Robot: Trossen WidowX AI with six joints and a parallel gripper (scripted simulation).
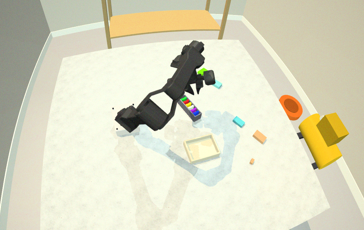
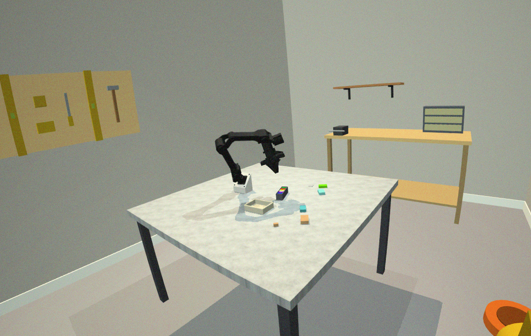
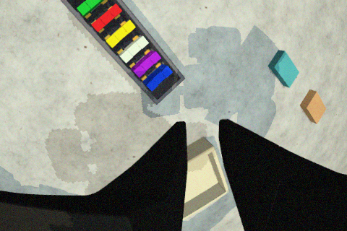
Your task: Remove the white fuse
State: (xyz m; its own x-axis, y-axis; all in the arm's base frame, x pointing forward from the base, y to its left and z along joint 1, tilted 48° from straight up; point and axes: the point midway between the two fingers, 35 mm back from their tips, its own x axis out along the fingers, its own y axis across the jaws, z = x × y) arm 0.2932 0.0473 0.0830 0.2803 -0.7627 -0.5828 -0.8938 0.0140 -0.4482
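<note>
The white fuse is 30 mm to the left of my gripper tip and 140 mm below it. From my gripper tip the other things lie so: small orange cube 170 mm ahead, 320 mm to the right, 150 mm below; green block 180 mm ahead, 270 mm to the left, 150 mm below; cream tray 30 mm behind, 180 mm to the right, 160 mm below.
</note>
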